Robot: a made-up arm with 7 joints.
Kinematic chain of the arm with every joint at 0, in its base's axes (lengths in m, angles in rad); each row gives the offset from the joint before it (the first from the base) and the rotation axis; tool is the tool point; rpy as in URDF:
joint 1: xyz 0 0 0.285 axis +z
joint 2: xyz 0 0 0 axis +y
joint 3: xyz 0 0 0.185 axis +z
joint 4: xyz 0.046 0 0 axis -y
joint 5: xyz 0.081 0 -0.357 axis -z
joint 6: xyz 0 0 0 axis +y
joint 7: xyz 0.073 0 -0.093 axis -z
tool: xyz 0 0 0 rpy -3.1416 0 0
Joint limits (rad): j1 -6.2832..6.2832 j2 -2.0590..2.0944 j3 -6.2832..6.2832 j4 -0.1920..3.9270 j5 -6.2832..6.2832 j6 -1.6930..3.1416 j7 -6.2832..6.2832
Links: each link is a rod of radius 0.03 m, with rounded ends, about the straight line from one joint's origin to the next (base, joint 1, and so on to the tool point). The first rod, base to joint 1, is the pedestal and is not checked.
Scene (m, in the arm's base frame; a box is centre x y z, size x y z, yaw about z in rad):
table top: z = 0
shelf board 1: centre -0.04 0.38 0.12 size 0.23 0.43 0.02 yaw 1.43
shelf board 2: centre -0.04 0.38 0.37 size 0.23 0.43 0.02 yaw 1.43
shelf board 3: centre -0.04 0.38 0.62 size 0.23 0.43 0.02 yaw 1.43
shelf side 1: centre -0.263 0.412 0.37 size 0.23 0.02 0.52 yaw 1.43
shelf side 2: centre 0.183 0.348 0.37 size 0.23 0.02 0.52 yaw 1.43
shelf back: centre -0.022 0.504 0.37 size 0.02 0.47 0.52 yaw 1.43
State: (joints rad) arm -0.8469 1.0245 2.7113 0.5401 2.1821 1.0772 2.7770
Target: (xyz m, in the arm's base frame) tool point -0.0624 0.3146 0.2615
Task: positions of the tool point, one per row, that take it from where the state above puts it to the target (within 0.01 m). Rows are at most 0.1 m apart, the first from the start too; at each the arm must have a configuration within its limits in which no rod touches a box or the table.
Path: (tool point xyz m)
1: -0.1314 0.2506 0.5173
2: -0.1428 0.1743 0.5100
3: -0.1457 0.1989 0.4382
4: -0.1320 0.2053 0.3671
5: -0.1090 0.1919 0.3060
6: -0.0839 0.1627 0.2615
7: -0.0916 0.2036 0.2622
8: -0.0907 0.2426 0.2633
9: -0.0834 0.2760 0.2641
10: -0.0727 0.3006 0.2636
11: -0.0624 0.3146 0.2615

